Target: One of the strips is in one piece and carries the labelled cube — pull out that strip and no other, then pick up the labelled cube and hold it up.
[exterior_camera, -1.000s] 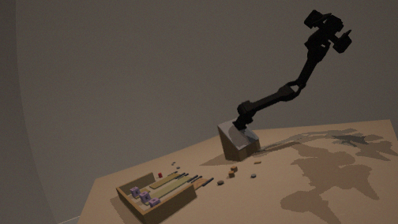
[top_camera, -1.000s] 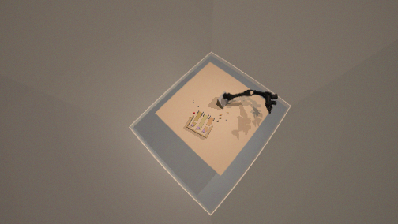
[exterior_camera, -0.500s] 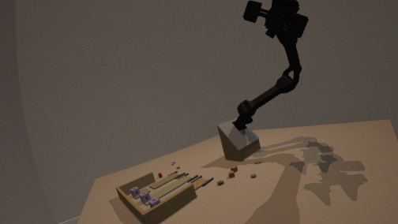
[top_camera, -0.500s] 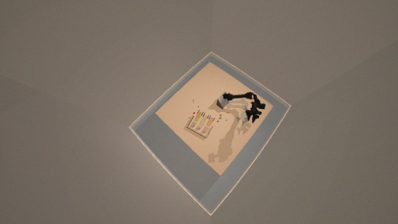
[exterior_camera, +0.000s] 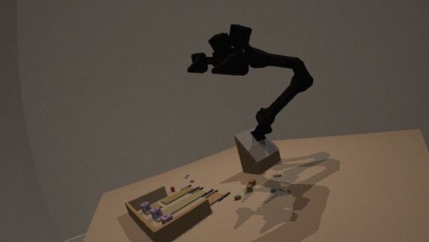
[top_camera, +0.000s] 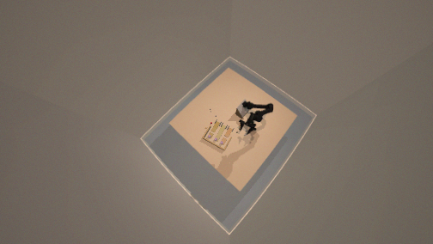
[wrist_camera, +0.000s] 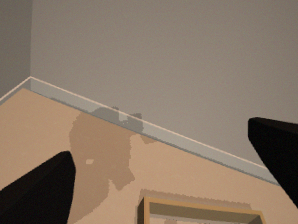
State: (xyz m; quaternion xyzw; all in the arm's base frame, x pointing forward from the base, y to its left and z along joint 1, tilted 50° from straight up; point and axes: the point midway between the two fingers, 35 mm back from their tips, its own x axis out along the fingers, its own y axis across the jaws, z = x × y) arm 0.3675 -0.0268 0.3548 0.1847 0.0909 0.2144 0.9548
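Right now the pale olive strip is 9 cm ahead of my gripper tip, 25 cm to the right of it and 42 cm below it.
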